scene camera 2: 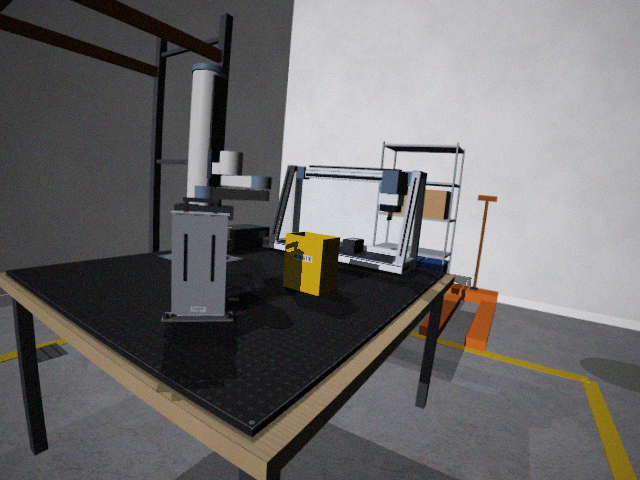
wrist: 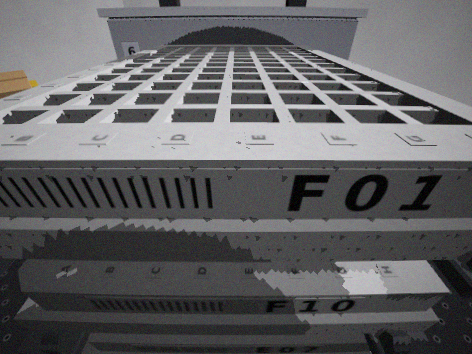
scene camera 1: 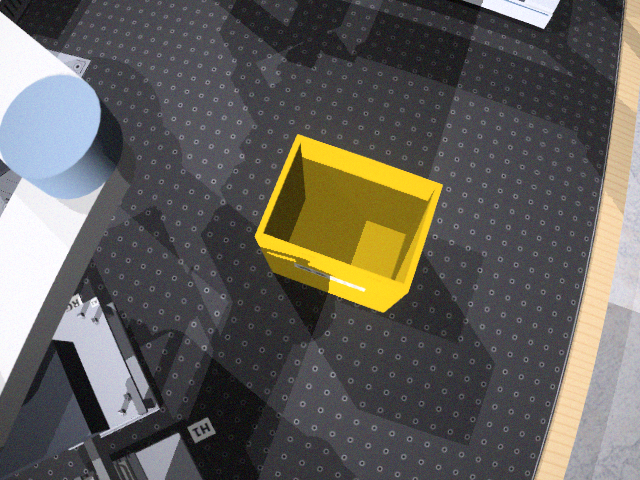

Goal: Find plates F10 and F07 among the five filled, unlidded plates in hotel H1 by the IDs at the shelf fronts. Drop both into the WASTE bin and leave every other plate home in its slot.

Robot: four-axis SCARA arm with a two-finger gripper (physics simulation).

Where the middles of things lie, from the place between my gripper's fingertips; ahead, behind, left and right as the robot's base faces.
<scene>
The plate F10 (wrist: 127, 297) lies 20 mm behind my hand, 20 mm to the left of it and 10 mm below it. From my hand the other things lie so: plate F01 (wrist: 179, 153): 20 mm behind, 20 mm to the left, 20 mm above.
</scene>
